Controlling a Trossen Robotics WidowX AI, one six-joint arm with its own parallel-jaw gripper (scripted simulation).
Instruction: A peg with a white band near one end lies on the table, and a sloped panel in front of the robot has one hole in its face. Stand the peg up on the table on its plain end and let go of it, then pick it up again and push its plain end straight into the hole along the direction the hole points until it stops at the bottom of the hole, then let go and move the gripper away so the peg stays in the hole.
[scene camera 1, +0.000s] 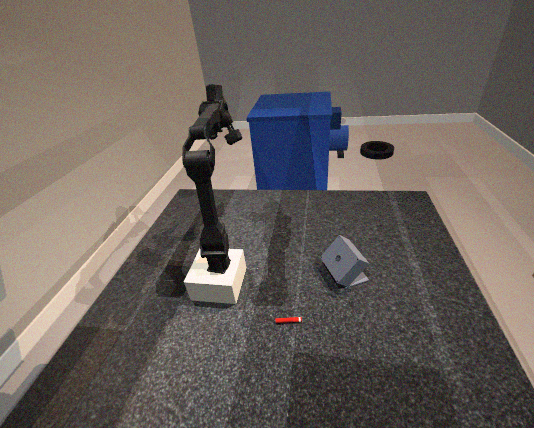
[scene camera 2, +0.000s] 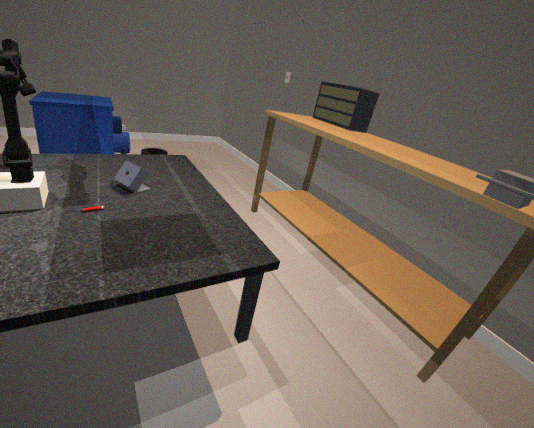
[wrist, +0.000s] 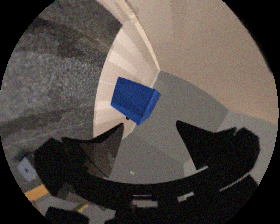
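Gripper (wrist: 150, 124) open, holding nothing; a grey sloped panel (scene camera 1: 345, 271) is also visible to me.
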